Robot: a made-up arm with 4 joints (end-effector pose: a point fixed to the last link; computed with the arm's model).
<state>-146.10 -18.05 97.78 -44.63</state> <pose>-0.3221 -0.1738 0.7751 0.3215 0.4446 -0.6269 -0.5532</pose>
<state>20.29 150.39 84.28 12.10</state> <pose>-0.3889 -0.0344 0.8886 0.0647 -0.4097 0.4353 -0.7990</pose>
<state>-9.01 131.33 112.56 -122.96</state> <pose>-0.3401 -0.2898 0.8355 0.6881 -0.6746 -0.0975 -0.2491</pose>
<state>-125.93 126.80 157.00 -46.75</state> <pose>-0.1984 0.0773 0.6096 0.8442 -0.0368 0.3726 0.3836</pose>
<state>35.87 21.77 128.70 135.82</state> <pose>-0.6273 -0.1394 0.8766 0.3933 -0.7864 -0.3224 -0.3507</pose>
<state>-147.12 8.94 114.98 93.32</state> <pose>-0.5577 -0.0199 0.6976 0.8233 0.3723 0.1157 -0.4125</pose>
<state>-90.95 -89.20 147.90 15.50</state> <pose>-0.4144 -0.0643 1.0076 0.8090 -0.4158 -0.1034 -0.4024</pose>
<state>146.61 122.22 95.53 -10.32</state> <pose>-0.3923 0.0453 0.7375 0.4037 0.1852 0.4816 0.7555</pose>
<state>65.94 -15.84 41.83 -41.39</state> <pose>-0.1269 -0.0833 0.7145 0.6608 -0.5132 -0.0786 0.5421</pose>
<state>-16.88 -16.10 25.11 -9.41</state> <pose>-0.1198 -0.0130 0.6773 0.9129 -0.1392 -0.1483 0.3540</pose>
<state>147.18 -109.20 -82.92 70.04</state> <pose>-0.4677 -0.2314 1.1557 0.5478 -0.3895 0.4541 -0.5848</pose>
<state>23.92 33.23 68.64 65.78</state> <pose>-0.3440 0.0361 0.8791 0.4084 -0.7775 -0.3128 0.3618</pose>
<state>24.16 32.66 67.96 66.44</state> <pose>-0.3423 0.0382 0.8776 0.4045 -0.7856 -0.3029 0.3571</pose>
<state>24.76 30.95 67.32 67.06</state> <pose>-0.3397 0.0405 0.8757 0.4002 -0.7986 -0.2866 0.3464</pose>
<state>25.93 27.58 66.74 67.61</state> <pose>-0.3358 0.0431 0.8732 0.3945 -0.8181 -0.2611 0.3269</pose>
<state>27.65 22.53 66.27 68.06</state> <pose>-0.3305 0.0455 0.8703 0.3871 -0.8428 -0.2268 0.2973</pose>
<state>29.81 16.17 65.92 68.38</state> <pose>-0.3243 0.0473 0.8674 0.3772 -0.8695 -0.1865 0.2588</pose>
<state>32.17 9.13 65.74 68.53</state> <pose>-0.3182 0.0480 0.8650 0.3654 -0.8942 -0.1450 0.2143</pose>
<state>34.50 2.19 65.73 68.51</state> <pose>-0.3130 0.0478 0.8634 0.3526 -0.9142 -0.1073 0.1688</pose>
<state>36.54 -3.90 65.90 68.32</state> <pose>-0.3094 0.0471 0.8626 0.3407 -0.9282 -0.0775 0.1277</pose>
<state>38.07 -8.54 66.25 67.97</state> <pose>-0.3078 0.0464 0.8625 0.3320 -0.9366 -0.0583 0.0962</pose>
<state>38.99 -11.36 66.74 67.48</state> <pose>-0.3079 0.0458 0.8628 0.3276 -0.9403 -0.0504 0.0777</pose>
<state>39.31 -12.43 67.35 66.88</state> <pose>-0.3094 0.0455 0.8633 0.3281 -0.9404 -0.0525 0.0722</pose>
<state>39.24 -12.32 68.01 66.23</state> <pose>-0.3117 0.0452 0.8640 0.3316 -0.9384 -0.0609 0.0754</pose>
